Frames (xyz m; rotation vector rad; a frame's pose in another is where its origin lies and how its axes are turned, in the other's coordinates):
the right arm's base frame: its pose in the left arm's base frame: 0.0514 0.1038 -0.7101 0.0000 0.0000 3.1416
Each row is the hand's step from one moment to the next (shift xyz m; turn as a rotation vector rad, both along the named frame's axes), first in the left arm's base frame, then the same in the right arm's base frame.
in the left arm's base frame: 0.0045 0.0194 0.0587 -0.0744 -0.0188 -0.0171
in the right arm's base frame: -0.0045 -0.0194 0.0587 0.0744 0.0188 -0.0171
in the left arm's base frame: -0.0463 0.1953 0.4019 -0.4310 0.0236 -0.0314
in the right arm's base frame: 0.0463 -0.1953 0.4019 0.4310 -0.0236 -0.0314
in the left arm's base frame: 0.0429 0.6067 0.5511 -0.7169 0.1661 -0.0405
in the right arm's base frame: -0.0429 -0.6067 0.5511 0.7169 -0.1661 -0.0405
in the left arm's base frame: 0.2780 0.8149 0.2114 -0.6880 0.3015 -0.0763
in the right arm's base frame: -0.2780 -0.8149 0.2114 0.6880 -0.3015 -0.0763
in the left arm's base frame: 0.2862 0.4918 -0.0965 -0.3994 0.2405 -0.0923
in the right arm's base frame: -0.2862 -0.4918 -0.0965 0.3994 -0.2405 -0.0923
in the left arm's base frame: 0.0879 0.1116 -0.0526 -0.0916 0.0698 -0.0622
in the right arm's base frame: -0.0879 -0.1116 -0.0526 0.0916 -0.0698 -0.0622
